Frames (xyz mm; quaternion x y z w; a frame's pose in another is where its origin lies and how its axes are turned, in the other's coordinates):
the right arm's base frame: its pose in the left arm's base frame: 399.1 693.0 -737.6 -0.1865 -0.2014 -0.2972 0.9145
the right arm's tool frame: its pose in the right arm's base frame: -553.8 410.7 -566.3 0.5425 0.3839 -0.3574 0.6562
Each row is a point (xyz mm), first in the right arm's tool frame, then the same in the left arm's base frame.
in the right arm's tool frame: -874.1 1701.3 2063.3
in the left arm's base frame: -128.9 -119.1 953.7
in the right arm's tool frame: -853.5 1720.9 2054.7
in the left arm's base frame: -100.6 -128.2 954.5
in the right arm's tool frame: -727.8 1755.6 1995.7
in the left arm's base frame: 21.1 -170.8 892.3
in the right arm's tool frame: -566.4 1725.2 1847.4
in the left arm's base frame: 169.5 -164.2 728.2
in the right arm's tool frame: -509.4 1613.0 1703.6
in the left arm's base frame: 207.5 -84.2 559.0
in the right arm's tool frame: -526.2 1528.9 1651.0
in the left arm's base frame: 173.8 -25.9 484.2
